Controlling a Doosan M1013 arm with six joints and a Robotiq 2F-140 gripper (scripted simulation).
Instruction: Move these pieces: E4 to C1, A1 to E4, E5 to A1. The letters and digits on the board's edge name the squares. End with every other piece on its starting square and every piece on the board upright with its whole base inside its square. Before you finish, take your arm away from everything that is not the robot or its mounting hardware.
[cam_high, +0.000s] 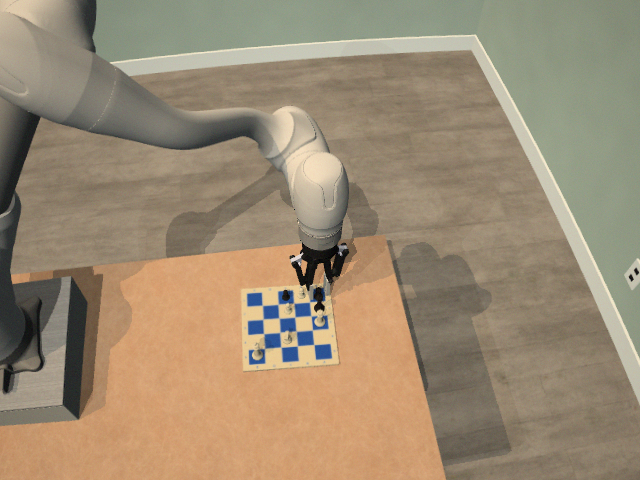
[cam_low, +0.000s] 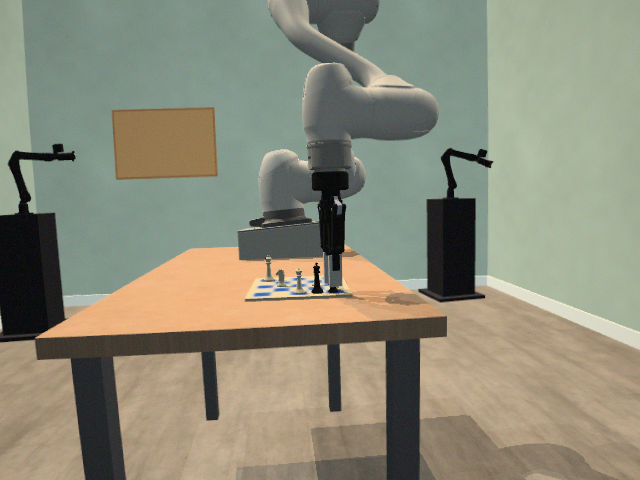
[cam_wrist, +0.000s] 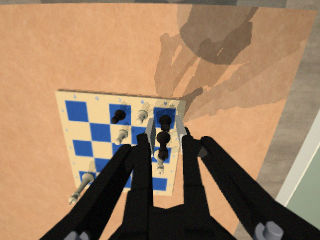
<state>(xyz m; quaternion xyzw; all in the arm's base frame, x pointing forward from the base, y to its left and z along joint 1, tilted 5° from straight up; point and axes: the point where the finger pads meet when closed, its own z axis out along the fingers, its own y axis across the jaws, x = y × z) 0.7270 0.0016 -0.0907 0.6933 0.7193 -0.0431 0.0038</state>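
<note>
My hand is 170 mm past the tall white piece, 120 mm to the left of it and 20 mm above it. Also, from my hand: chessboard 90 mm behind, 60 mm to the right, 50 mm below.
</note>
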